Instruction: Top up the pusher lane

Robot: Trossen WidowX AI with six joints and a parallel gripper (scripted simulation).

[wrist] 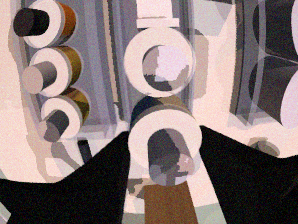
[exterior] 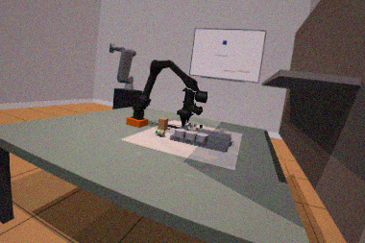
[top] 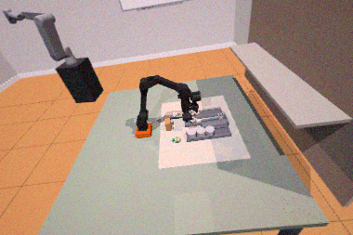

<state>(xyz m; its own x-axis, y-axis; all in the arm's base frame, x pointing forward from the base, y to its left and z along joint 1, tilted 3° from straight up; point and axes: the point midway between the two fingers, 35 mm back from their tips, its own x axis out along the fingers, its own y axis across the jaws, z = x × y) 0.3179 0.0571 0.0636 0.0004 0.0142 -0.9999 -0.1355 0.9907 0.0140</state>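
The white mat lies 7 cm ahead of my gripper tip, 5 cm below it and 1 cm to the right of it. From my gripper tip the other things lie so: grey lane rack 16 cm ahead, 3 cm below; then tan block 14 cm behind, 3 cm to the right, 2 cm below.
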